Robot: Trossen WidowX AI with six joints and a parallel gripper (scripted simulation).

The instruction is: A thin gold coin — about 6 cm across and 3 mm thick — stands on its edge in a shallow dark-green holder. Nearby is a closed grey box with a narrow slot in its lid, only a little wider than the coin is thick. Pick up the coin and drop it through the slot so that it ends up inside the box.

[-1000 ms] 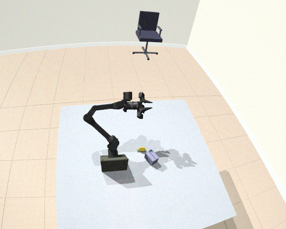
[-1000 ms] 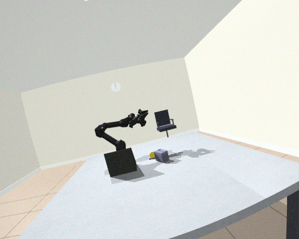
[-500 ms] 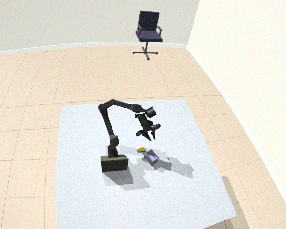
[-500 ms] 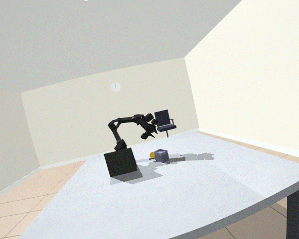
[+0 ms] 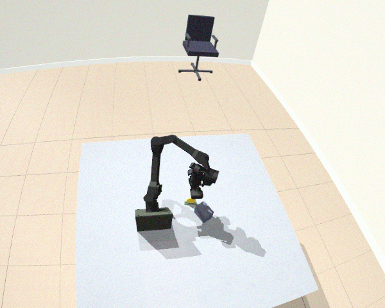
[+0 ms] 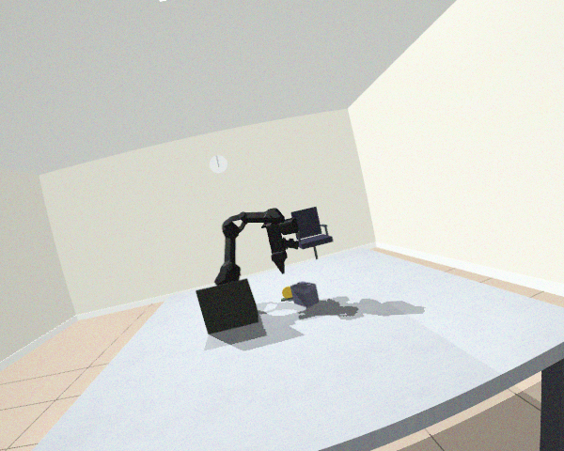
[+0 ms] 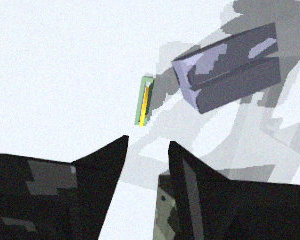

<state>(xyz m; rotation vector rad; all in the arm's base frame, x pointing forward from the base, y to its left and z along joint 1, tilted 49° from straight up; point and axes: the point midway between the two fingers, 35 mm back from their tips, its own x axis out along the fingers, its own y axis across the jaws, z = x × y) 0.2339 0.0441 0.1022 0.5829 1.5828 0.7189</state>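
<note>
The gold coin lies 9 cm below my gripper tip.
</note>
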